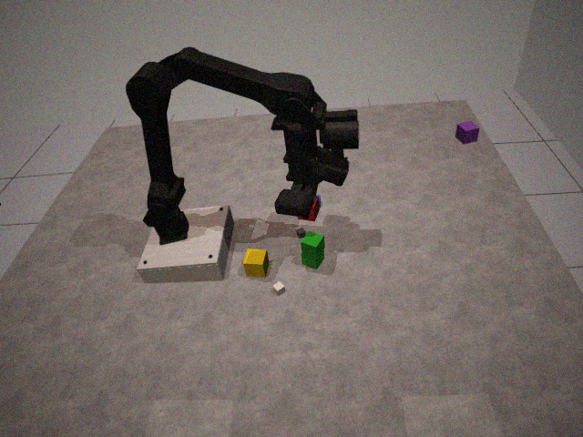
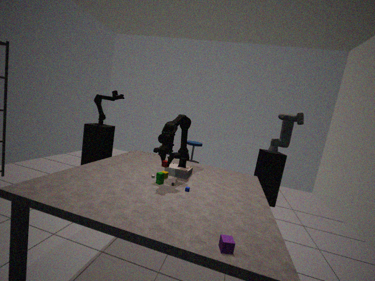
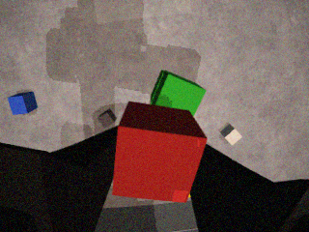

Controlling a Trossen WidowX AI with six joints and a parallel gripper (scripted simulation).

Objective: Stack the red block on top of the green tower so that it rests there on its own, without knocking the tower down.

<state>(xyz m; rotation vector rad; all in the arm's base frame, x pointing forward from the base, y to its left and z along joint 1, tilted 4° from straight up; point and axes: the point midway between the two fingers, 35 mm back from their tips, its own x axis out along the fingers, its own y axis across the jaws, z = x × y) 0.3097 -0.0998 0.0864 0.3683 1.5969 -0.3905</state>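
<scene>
The small grey block lies 120 mm below my gripper tip, 70 mm to the left of it and 10 mm behind it. The rest, counted from my gripper tip: small white block 120 mm below, 90 mm behind, 80 mm to the right; yellow block 130 mm behind, 110 mm below, 10 mm to the right; red block 10 mm above.
</scene>
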